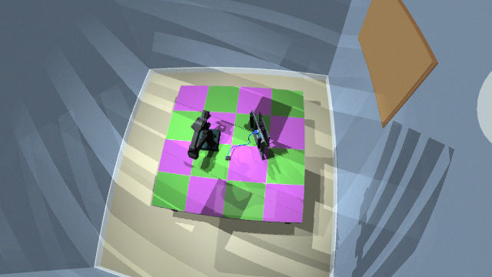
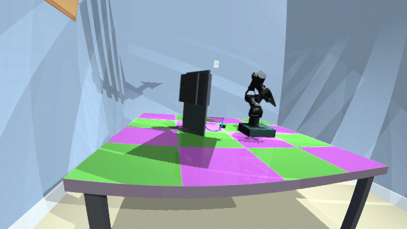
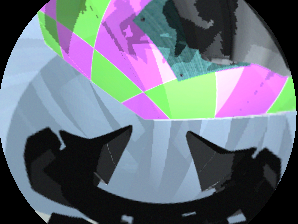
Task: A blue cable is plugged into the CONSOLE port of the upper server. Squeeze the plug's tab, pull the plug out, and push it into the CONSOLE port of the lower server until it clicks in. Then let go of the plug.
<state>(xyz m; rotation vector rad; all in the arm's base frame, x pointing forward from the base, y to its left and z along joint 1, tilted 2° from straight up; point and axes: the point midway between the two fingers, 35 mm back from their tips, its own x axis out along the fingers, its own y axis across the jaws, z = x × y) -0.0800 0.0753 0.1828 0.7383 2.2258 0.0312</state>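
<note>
My gripper tip is 530 mm short of the blue plug, 100 mm below it and 30 mm to the left of it. Also, from my gripper tip: small black block 300 mm ahead, 200 mm to the right, 200 mm below.
</note>
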